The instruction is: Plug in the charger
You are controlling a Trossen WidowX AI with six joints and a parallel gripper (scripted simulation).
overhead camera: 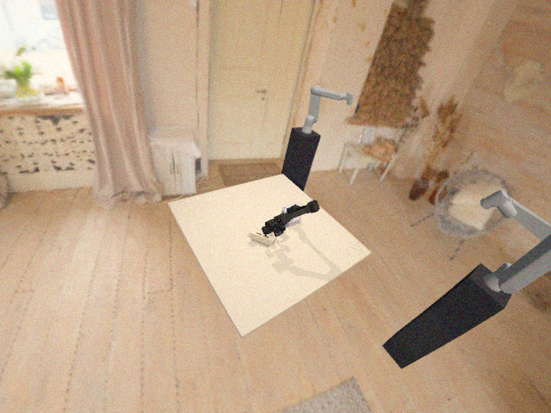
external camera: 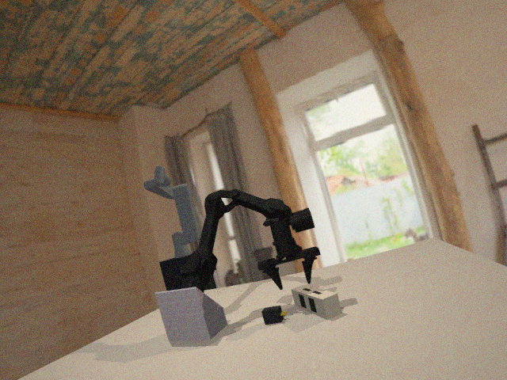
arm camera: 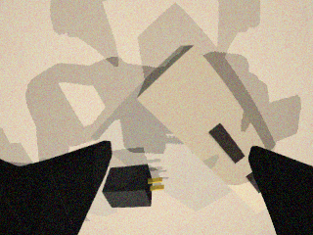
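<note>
The two-prong charger is 8 cm to the right of my gripper tip, 5 cm below it and 4 cm behind it.
</note>
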